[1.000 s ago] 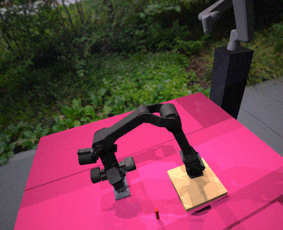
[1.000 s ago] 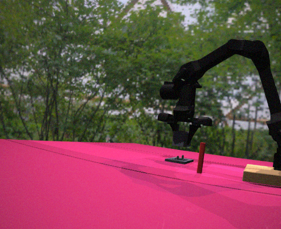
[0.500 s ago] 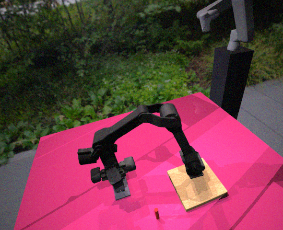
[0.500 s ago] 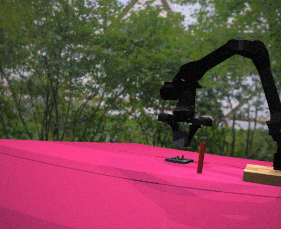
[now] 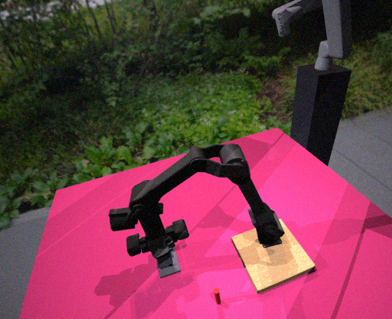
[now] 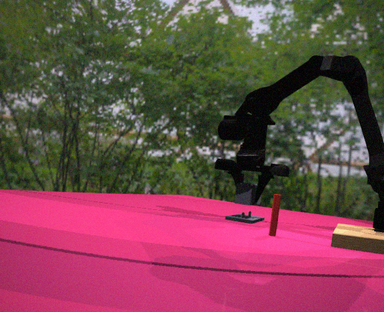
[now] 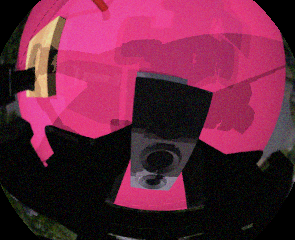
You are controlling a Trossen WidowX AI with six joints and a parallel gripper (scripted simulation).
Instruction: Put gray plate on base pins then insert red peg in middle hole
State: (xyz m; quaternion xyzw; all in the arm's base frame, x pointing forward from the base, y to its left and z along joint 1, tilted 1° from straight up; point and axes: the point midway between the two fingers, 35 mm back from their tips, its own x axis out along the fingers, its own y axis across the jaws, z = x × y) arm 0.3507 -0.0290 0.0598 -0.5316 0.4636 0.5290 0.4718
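Now: gripper tip 40 mm above the base. Round my gripper tip: gray plate (30 mm above); then red peg (140 mm behind, 170 mm to the left, 10 mm below).
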